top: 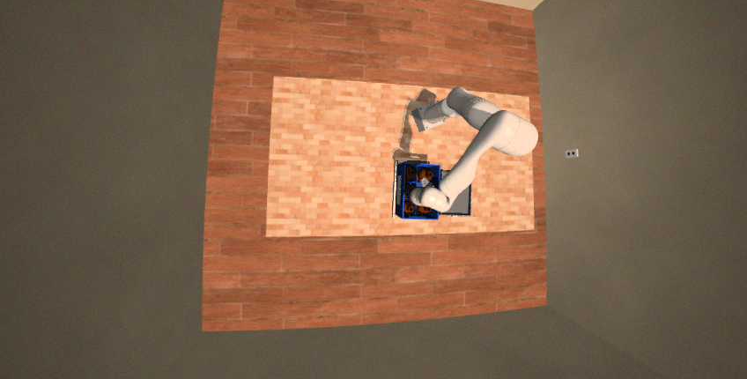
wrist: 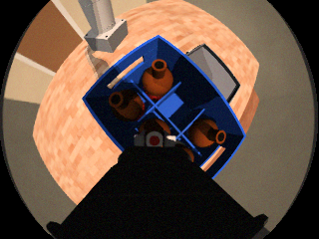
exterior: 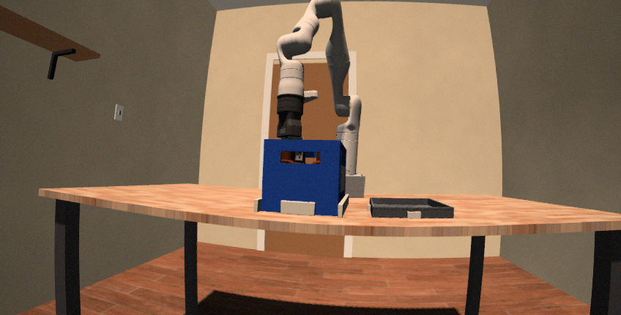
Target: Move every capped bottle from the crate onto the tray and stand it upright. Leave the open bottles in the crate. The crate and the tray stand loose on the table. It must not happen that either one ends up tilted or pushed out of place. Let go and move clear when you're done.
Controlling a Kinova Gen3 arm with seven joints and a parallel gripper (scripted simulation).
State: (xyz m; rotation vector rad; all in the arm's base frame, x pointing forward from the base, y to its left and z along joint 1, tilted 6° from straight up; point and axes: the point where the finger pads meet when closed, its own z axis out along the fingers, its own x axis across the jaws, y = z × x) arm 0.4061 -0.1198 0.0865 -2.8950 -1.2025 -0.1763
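Right now my hand is 60 mm above the glass bottle. Also, from my hand: blue crate 40 mm to the left, 60 mm below; then grey tray 10 mm ahead, 310 mm to the left, 140 mm below.
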